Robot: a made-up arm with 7 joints.
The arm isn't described. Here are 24 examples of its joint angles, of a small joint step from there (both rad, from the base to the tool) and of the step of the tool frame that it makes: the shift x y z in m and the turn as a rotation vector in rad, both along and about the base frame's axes.
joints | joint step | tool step
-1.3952 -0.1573 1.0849 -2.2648 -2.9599 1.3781 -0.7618 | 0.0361 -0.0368 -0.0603 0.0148 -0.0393 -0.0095 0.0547 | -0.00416 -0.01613 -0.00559 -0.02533 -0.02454 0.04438
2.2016 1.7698 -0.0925 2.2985 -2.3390 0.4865 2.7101 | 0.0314 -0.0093 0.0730 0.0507 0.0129 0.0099 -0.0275 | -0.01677 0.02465 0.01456 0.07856 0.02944 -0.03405
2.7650 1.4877 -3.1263 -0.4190 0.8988 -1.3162 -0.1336 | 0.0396 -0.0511 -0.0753 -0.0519 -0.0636 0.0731 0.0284 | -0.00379 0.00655 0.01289 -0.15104 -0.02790 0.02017
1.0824 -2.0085 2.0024 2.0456 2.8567 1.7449 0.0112 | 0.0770 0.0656 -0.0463 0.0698 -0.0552 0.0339 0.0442 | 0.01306 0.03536 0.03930 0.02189 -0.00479 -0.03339
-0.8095 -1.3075 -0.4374 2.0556 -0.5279 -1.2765 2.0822 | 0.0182 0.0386 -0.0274 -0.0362 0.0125 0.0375 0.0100 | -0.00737 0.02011 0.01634 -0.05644 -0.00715 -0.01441
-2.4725 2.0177 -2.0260 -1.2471 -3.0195 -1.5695 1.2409 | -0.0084 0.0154 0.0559 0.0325 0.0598 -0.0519 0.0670 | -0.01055 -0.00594 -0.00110 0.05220 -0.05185 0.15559
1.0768 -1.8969 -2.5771 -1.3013 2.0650 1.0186 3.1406 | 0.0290 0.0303 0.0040 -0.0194 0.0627 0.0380 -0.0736 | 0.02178 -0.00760 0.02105 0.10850 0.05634 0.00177
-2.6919 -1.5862 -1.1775 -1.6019 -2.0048 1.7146 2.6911 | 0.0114 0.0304 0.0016 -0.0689 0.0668 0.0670 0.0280 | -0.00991 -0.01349 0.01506 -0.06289 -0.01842 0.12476
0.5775 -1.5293 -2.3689 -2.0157 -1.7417 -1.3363 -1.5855 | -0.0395 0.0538 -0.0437 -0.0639 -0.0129 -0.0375 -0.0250 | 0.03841 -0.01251 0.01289 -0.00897 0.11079 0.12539
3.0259 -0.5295 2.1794 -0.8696 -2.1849 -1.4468 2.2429 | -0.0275 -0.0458 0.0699 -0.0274 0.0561 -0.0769 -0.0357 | 0.01371 0.00882 -0.02152 0.02279 0.11628 -0.04127
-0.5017 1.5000 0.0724 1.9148 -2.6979 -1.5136 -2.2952 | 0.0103 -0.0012 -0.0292 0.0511 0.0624 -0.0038 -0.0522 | -0.00919 -0.00660 0.00757 -0.01534 0.02988 0.06090
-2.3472 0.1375 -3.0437 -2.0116 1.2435 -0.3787 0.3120 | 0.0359 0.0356 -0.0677 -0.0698 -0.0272 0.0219 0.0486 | -0.00397 -0.01592 -0.03887 -0.09449 -0.06690 0.06233
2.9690 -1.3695 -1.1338 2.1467 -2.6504 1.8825 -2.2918 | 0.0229 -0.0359 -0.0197 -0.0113 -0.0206 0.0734 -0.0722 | 0.00722 -0.00172 -0.01794 0.08541 0.02538 0.05507
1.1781 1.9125 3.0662 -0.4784 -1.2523 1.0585 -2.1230 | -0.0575 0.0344 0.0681 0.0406 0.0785 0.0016 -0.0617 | 0.03460 0.00689 -0.00343 -0.08852 0.05398 0.12486
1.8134 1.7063 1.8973 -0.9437 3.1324 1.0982 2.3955 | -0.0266 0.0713 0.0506 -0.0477 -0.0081 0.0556 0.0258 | 0.02299 0.04491 -0.05367 0.09254 -0.00662 0.13288
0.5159 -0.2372 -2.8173 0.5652 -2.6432 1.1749 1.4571 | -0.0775 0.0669 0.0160 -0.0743 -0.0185 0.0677 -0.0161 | 0.06153 -0.06489 0.02643 0.13501 0.13086 0.11791
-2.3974 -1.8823 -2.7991 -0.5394 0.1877 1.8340 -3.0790 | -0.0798 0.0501 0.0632 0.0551 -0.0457 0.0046 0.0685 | 0.04504 0.04328 0.02119 0.01405 0.05035 0.14418
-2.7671 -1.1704 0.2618 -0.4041 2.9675 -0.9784 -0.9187 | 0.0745 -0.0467 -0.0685 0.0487 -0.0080 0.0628 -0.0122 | -0.00876 -0.05614 -0.02547 0.09761 0.02376 -0.03109
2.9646 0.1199 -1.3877 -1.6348 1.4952 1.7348 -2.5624 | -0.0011 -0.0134 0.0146 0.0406 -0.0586 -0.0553 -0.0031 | 0.00796 0.00918 0.02087 0.03780 0.06988 -0.06550
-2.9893 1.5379 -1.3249 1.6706 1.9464 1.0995 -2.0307 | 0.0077 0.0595 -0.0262 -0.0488 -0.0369 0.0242 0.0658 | -0.00524 0.00321 -0.02202 0.00747 -0.06532 -0.01071
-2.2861 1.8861 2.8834 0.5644 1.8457 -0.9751 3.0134 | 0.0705 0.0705 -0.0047 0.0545 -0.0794 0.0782 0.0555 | 0.05277 0.02648 -0.04350 -0.06519 -0.00960 0.00191
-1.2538 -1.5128 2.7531 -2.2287 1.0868 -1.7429 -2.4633 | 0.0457 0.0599 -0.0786 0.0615 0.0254 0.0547 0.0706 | -0.03110 0.01671 0.03365 -0.09884 -0.12244 0.00940
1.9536 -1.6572 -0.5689 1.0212 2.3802 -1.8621 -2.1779 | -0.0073 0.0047 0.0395 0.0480 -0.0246 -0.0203 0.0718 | -0.01428 -0.00637 0.01087 0.03386 0.02744 0.00330
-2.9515 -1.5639 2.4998 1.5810 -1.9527 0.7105 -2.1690 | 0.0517 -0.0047 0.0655 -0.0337 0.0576 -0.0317 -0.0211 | 0.01169 -0.04957 -0.02224 -0.09467 -0.00702 -0.02401
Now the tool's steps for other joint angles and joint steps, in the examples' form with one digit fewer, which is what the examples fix.
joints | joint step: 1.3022 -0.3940 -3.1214 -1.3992 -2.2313 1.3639 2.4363 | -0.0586 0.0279 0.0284 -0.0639 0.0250 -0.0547 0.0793
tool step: 0.0071 -0.0288 -0.0202 0.0965 0.1018 0.0901
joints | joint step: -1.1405 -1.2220 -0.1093 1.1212 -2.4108 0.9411 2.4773 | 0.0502 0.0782 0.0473 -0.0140 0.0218 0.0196 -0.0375
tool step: 0.0056 0.0449 0.0422 -0.0583 0.0379 -0.0699
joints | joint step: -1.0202 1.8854 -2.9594 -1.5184 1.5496 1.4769 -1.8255 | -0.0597 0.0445 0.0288 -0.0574 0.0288 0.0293 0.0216
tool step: -0.0326 -0.0334 -0.0074 -0.0705 0.0491 0.0821
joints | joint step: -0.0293 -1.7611 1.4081 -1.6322 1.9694 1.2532 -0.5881 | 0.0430 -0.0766 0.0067 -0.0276 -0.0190 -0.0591 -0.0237
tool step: 0.0396 0.0219 -0.0231 0.0769 -0.0581 -0.0550
